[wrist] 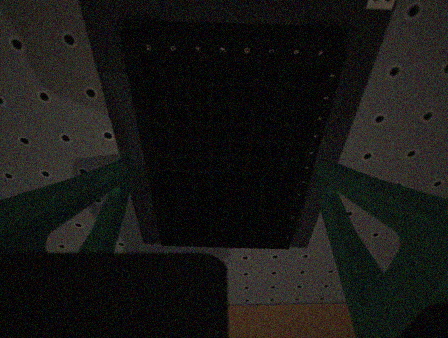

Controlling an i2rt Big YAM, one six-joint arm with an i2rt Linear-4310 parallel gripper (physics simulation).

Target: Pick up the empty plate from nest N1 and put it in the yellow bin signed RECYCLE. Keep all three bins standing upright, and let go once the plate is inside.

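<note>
The view is very dark. A black rectangular plate with small pale marks along its top and right edges fills the middle of the wrist view. A dark grey surround, apparently its nest, borders it; no N1 sign is readable, and the wells are too dark to make out. My gripper is open, with one green finger at the left side of the plate and one at the right, and nothing held between them. The height of the fingertips over the plate is hard to tell. The yellow RECYCLE bin does not show.
A grey board with rows of dark holes lies around the surround. A pale label is cut off at the top right. An orange-brown surface shows beyond the board at the bottom. A black rounded block hides the lower left.
</note>
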